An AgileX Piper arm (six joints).
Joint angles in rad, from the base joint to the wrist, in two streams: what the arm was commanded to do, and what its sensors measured. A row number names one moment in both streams.
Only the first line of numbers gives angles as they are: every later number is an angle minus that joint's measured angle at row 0.
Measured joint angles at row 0:
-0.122, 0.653, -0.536, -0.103, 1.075, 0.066
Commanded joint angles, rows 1 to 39:
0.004, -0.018, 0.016, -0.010, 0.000, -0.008
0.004, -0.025, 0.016, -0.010, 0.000, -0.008
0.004, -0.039, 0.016, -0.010, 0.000, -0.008
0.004, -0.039, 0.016, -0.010, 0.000, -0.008
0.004, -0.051, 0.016, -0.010, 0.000, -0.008
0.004, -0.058, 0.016, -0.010, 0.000, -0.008
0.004, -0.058, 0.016, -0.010, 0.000, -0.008
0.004, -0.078, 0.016, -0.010, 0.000, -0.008
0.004, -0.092, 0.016, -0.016, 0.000, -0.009
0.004, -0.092, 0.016, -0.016, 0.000, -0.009
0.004, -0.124, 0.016, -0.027, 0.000, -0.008
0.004, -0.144, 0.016, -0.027, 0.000, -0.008
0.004, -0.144, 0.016, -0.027, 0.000, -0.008
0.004, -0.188, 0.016, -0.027, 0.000, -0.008
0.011, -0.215, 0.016, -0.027, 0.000, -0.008
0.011, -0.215, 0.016, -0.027, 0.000, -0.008
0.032, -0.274, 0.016, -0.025, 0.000, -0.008
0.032, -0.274, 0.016, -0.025, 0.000, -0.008
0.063, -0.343, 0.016, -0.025, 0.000, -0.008
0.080, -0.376, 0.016, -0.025, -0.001, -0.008
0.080, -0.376, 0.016, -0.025, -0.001, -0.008
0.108, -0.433, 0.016, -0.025, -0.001, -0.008
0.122, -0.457, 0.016, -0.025, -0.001, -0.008
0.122, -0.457, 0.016, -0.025, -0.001, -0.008
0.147, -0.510, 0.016, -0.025, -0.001, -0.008
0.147, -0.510, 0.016, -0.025, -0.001, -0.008
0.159, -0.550, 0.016, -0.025, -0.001, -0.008
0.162, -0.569, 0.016, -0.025, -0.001, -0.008
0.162, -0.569, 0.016, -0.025, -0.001, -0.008
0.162, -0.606, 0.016, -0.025, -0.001, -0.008
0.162, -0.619, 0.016, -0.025, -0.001, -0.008
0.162, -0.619, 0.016, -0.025, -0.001, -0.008
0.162, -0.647, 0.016, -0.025, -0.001, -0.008
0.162, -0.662, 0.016, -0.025, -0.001, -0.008
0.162, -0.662, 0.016, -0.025, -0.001, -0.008
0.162, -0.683, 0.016, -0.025, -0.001, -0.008
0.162, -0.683, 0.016, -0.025, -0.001, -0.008
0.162, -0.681, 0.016, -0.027, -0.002, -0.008
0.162, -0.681, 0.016, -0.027, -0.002, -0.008
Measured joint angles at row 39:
0.163, -0.658, 0.012, -0.018, 0.009, 0.000
